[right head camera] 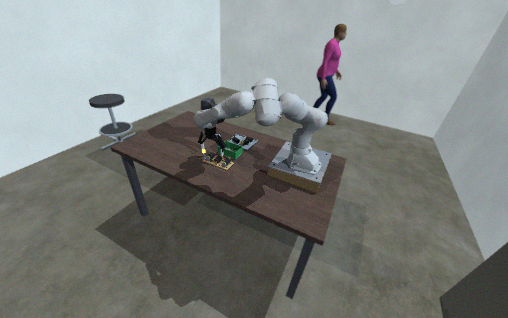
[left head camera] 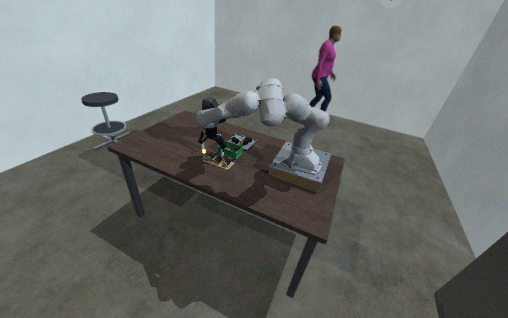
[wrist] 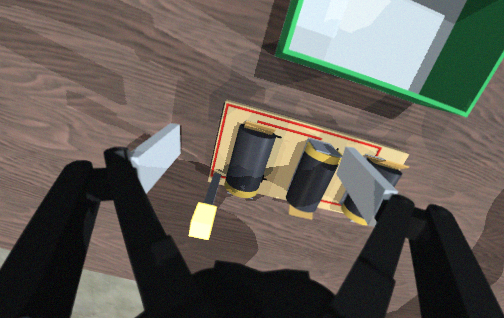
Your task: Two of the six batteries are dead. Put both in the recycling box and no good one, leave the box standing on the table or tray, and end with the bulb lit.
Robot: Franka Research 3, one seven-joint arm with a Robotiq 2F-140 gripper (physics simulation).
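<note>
A tan battery board (wrist: 280, 187) (left head camera: 228, 166) (right head camera: 228, 166) lies on the table and bears three dark batteries with gold ends: the left battery (wrist: 251, 157), the middle battery (wrist: 312, 180) and the right battery (wrist: 354, 207), partly hidden by a finger. The bulb (wrist: 202, 221) (left head camera: 204, 151) (right head camera: 203, 151) glows yellow at the board's left end. My gripper (wrist: 260, 150) (left head camera: 212, 152) (right head camera: 212, 152) is wide open and empty over the board, its right fingertip above the right battery. The green recycling box (wrist: 375, 85) (left head camera: 233, 153) (right head camera: 234, 153) stands behind the board; the part of its floor that shows holds no battery.
A grey tray (left head camera: 247, 146) (right head camera: 248, 146) with dark batteries stands behind the green box; their number is hard to tell. The arm's base plate (left head camera: 280, 171) (right head camera: 279, 171) stands at the table's right. A person (left head camera: 326, 65) (right head camera: 330, 65) and a stool (left head camera: 100, 99) (right head camera: 106, 100) are beyond the table.
</note>
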